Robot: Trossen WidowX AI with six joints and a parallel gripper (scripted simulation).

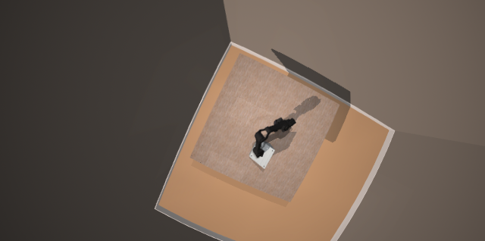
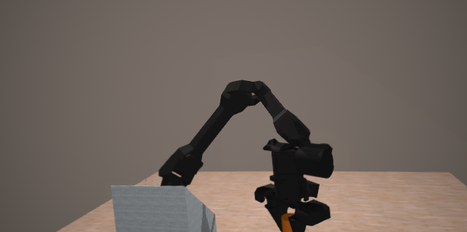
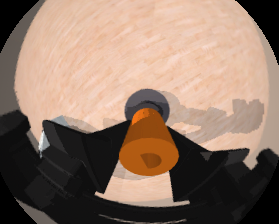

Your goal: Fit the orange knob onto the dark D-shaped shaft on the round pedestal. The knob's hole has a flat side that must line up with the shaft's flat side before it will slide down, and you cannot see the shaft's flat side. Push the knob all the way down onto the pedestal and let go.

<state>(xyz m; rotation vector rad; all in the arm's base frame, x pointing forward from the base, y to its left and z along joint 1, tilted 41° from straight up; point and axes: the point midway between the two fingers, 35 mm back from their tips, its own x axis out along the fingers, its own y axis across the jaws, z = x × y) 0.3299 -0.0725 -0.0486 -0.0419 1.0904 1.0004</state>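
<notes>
Now: gripper tip 2 cm below the orange knob. Also, from my gripper tip: dark round pedestal: 4 cm below.
</notes>
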